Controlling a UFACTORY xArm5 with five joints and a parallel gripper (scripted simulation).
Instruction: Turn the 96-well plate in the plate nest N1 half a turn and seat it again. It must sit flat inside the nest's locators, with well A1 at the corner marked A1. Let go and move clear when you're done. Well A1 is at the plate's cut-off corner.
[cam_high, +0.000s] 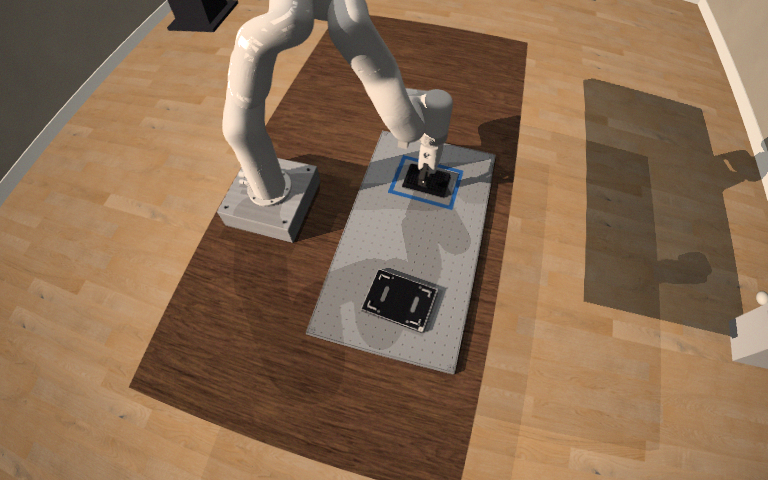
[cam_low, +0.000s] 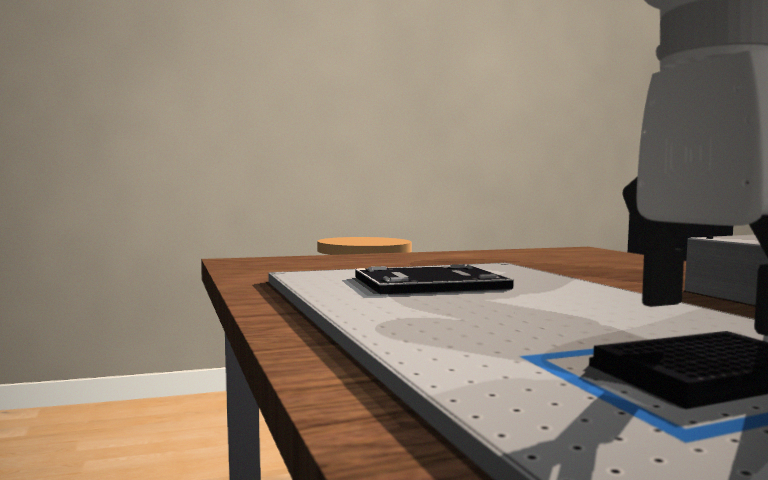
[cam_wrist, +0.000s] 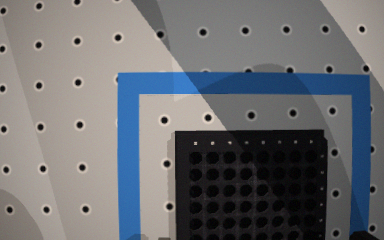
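Right now my hand is 4 cm above the black 96-well plate. From my hand the other things lie so: black plate nest: 39 cm to the right, 4 cm below.
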